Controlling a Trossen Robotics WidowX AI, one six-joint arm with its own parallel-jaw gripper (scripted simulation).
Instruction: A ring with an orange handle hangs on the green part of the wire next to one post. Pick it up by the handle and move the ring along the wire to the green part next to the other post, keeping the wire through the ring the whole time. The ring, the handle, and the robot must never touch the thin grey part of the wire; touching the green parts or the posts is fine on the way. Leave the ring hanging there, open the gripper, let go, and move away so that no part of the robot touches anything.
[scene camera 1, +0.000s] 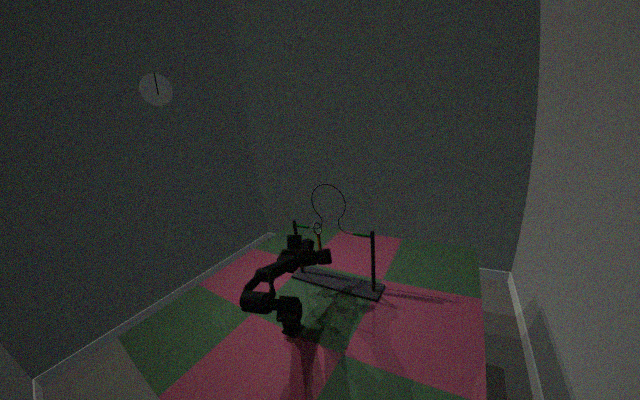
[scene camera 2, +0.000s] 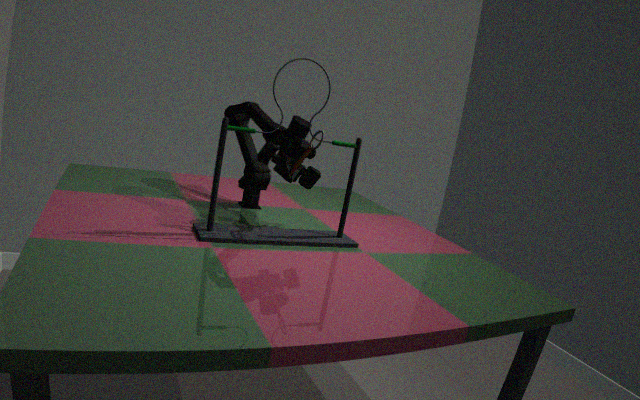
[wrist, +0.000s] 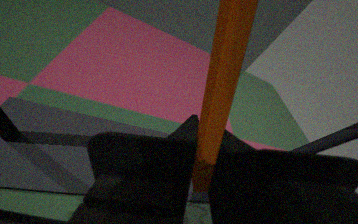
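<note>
There's a thin ring, and my gripper (scene camera 2: 290, 181) carries the thin ring. The wrist view shows my gripper (wrist: 198, 120) too.
</note>
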